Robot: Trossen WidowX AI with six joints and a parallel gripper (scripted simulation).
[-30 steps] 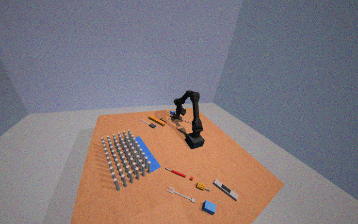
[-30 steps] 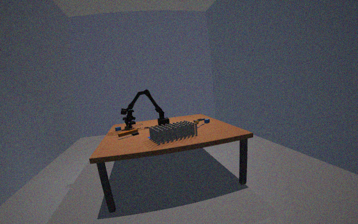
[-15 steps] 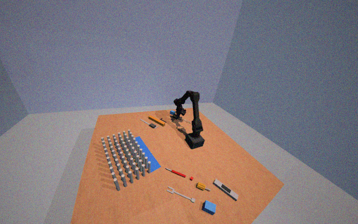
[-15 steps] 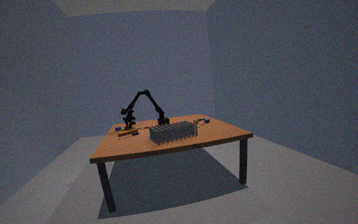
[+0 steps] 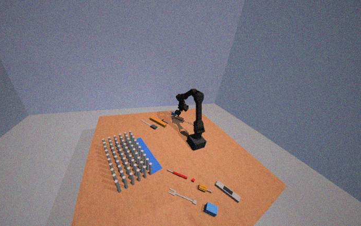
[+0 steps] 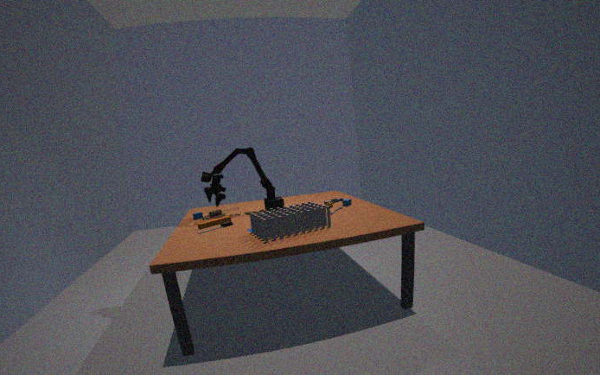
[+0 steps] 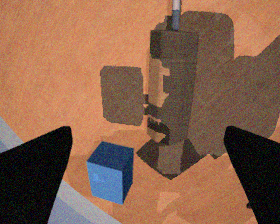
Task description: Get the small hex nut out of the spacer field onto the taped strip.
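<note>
My gripper tip is 9 cm to the right of the wooden-handled tool, 7 cm above it and 6 cm past it. Also, from my gripper tip: blue taped strip (51 cm ahead, 36 cm to the left, 8 cm below); orange bar (28 cm ahead, 7 cm below); black L-key (20 cm ahead, 8 cm below, 2 cm to the right).
</note>
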